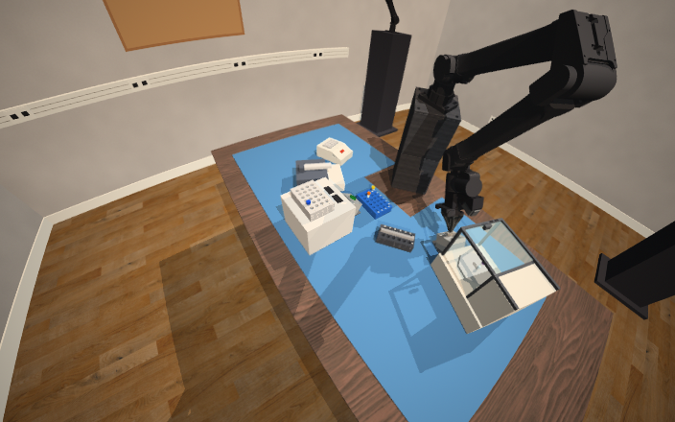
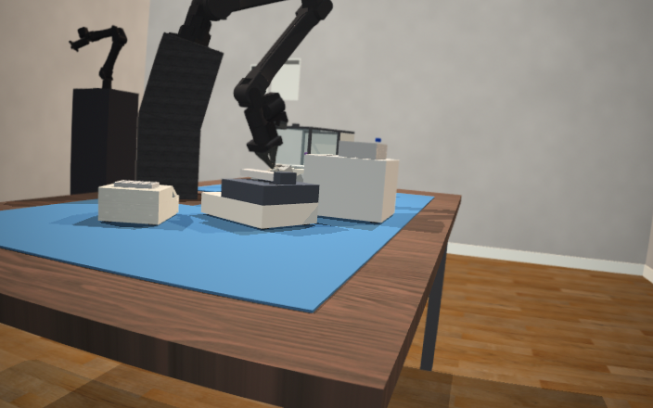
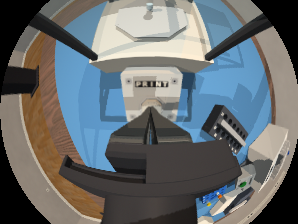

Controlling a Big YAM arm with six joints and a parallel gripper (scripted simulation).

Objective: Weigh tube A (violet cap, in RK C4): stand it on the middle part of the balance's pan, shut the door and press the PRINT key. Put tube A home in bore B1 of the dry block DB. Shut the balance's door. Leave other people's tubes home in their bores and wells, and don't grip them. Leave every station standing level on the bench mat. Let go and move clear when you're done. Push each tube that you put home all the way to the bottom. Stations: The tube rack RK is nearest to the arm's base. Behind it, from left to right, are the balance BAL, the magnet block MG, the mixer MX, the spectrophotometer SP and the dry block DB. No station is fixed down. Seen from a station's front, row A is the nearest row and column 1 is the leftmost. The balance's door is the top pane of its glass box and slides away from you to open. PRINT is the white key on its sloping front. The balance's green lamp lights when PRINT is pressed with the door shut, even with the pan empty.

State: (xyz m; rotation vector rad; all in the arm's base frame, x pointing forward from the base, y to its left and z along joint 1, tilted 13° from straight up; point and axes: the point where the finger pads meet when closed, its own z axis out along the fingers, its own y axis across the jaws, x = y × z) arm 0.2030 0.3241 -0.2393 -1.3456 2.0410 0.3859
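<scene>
The balance door lies 5 cm ahead of my hand, 11 cm to the left of it and 13 cm above it. Also, from my hand: blue rack RK 8 cm ahead, 29 cm to the right, 7 cm below; then round white print key 1 cm to the left, 1 cm below; then dark magnet block 14 cm ahead, 12 cm to the right, 6 cm below.
</scene>
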